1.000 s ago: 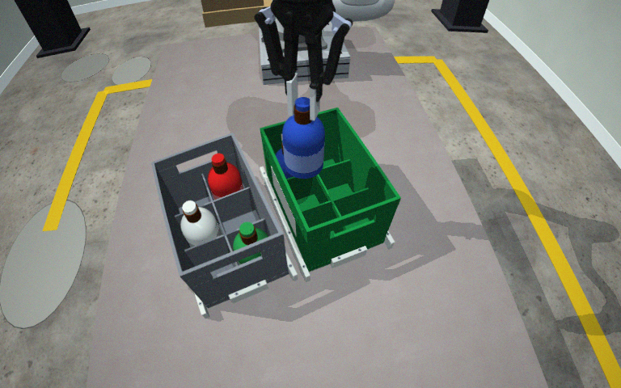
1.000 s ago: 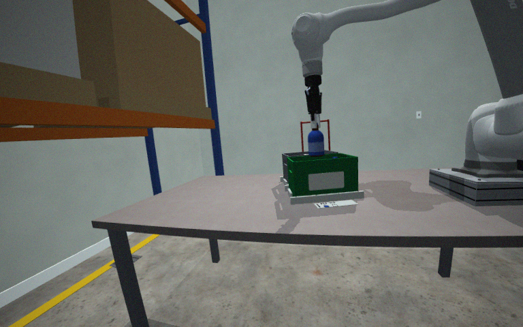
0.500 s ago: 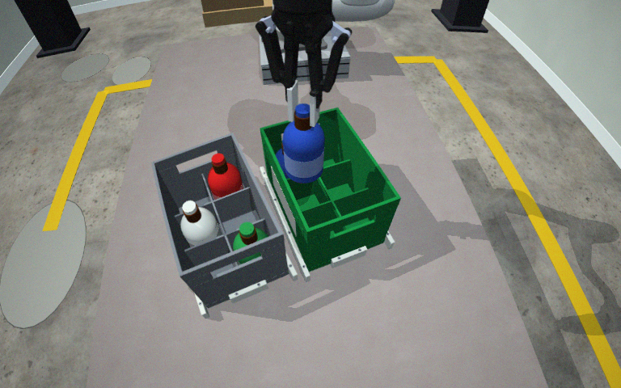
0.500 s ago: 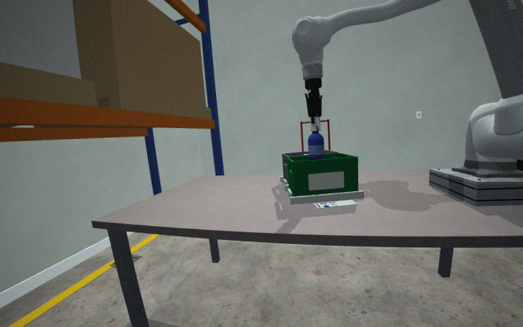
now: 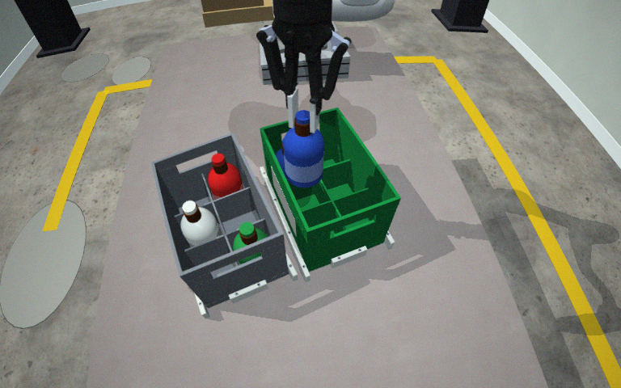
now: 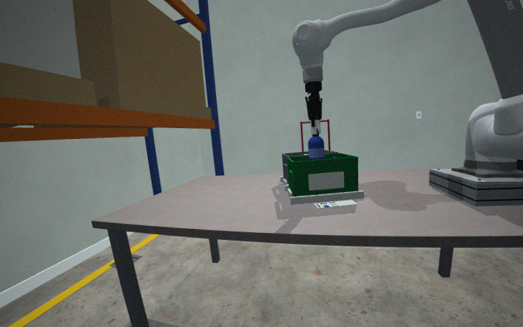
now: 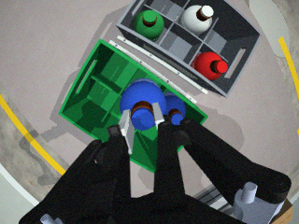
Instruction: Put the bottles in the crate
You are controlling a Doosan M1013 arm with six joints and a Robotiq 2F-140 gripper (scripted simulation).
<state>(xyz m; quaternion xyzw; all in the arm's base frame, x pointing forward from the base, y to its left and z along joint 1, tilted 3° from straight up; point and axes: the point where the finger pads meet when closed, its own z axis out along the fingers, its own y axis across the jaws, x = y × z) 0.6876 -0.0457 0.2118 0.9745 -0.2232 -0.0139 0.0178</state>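
Now: the green crate 10 mm behind my hand, 40 mm to the left of it and 230 mm below it. Round my hand: grey crate: 50 mm ahead, 180 mm to the right, 230 mm below; green bottle: 120 mm ahead, 120 mm to the right, 220 mm below; red-label bottle: 50 mm behind, 170 mm to the right, 220 mm below.
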